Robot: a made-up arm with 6 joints. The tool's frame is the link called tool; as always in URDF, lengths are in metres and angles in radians. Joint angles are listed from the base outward.
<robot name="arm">
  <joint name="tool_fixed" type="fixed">
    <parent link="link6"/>
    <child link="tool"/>
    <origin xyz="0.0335 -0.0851 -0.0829"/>
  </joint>
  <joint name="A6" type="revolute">
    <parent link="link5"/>
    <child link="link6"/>
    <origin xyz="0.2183 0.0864 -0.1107"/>
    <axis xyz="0 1 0"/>
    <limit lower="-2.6" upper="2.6"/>
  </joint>
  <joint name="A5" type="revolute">
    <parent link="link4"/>
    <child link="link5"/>
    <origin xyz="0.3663 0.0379 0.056"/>
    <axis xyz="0 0 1"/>
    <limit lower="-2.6" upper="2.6"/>
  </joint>
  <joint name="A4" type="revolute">
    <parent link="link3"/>
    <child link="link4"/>
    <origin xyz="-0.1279 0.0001 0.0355"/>
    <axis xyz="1 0 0"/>
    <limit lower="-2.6" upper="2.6"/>
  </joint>
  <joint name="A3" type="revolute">
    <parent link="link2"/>
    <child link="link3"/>
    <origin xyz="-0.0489 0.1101 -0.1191"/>
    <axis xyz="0 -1 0"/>
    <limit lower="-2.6" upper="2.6"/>
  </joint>
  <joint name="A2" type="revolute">
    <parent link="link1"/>
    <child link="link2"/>
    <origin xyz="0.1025 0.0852 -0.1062"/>
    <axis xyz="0 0 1"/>
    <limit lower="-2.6" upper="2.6"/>
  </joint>
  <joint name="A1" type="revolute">
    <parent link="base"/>
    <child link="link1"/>
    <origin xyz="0 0 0.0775"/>
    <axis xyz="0 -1 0"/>
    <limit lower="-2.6" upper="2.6"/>
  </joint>
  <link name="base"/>
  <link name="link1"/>
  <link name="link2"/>
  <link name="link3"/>
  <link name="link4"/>
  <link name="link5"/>
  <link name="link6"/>
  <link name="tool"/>
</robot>
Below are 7 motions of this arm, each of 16 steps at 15 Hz.
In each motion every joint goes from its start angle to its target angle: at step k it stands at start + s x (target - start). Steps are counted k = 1, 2, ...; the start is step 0. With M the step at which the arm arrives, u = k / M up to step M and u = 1 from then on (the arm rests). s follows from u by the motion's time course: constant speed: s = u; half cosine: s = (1 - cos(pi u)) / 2; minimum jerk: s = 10 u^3 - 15 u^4 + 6 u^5.
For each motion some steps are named. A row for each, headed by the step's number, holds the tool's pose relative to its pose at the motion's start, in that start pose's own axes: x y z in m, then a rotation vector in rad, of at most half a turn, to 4 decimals.
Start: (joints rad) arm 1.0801 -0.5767 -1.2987 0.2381 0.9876 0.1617
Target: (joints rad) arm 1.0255 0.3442 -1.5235 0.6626 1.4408 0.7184
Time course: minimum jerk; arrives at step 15
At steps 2, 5, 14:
2: -0.0018 0.0029 -0.0069 -0.0018 0.0216 0.0114
5: -0.0274 0.0275 -0.0735 -0.0198 0.2365 0.1185
14: -0.2294 0.0475 -0.2668 -0.1027 1.1108 0.4697

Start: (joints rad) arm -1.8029 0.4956 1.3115 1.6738 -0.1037 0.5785
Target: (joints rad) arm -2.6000 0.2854 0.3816 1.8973 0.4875 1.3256
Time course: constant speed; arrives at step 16
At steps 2, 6, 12, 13, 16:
2: -0.0039 -0.0539 0.0229 0.0901 0.0190 -0.0868
6: -0.0447 -0.1622 0.0513 0.2884 0.0368 -0.2345
12: -0.1760 -0.2934 0.0342 0.6056 0.0119 -0.4037
13: -0.2036 -0.3080 0.0236 0.6589 0.0023 -0.4274
16: -0.2908 -0.3347 -0.0210 0.8180 -0.0345 -0.4941

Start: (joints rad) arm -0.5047 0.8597 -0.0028 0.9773 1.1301 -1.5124
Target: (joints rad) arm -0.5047 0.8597 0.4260 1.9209 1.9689 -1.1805
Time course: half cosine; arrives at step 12
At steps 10, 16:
10: 0.2453 0.3297 0.2183 1.0849 -0.6407 0.2562
16: 0.2490 0.3404 0.2479 1.1483 -0.6963 0.2984

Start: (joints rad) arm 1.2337 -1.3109 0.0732 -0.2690 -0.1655 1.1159
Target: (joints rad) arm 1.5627 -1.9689 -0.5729 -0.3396 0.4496 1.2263
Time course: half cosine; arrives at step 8
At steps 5, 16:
5: 0.0872 0.0445 -0.0767 -0.0160 0.5933 0.3073
16: 0.0807 0.0970 -0.1170 -0.0086 0.8125 0.5848

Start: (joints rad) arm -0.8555 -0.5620 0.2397 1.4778 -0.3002 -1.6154
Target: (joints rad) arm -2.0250 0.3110 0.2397 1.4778 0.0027 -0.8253
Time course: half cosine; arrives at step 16
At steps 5, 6, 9, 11, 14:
5: -0.0877 -0.1263 0.0659 -0.1507 0.3845 0.1213
6: -0.1148 -0.1749 0.1052 -0.2218 0.5347 0.1454
9: -0.1719 -0.3088 0.2837 -0.4929 1.0227 0.1204
11: -0.1827 -0.3539 0.4187 -0.6739 1.3028 0.0153
14: -0.1793 -0.3599 0.5587 -0.8525 1.5549 -0.1680

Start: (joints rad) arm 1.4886 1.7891 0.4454 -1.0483 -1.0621 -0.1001
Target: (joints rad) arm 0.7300 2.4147 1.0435 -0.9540 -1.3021 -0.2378
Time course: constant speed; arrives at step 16
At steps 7, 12, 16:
7: -0.0083 -0.0799 0.0199 0.3635 0.2415 -0.4436
12: -0.0439 -0.1405 -0.0023 0.5592 0.4521 -0.8198
16: -0.0991 -0.1743 -0.0290 0.6748 0.6414 -1.1449

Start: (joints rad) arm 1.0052 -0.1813 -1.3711 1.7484 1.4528 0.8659
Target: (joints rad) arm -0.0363 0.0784 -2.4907 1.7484 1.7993 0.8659
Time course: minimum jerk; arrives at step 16
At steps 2, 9, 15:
2: -0.0100 -0.0102 -0.0077 0.0157 0.0037 -0.0247
9: -0.4855 -0.0787 -0.3270 0.6146 0.1451 -0.9422
15: -0.7157 0.1789 -0.4553 1.0187 0.2491 -1.5093

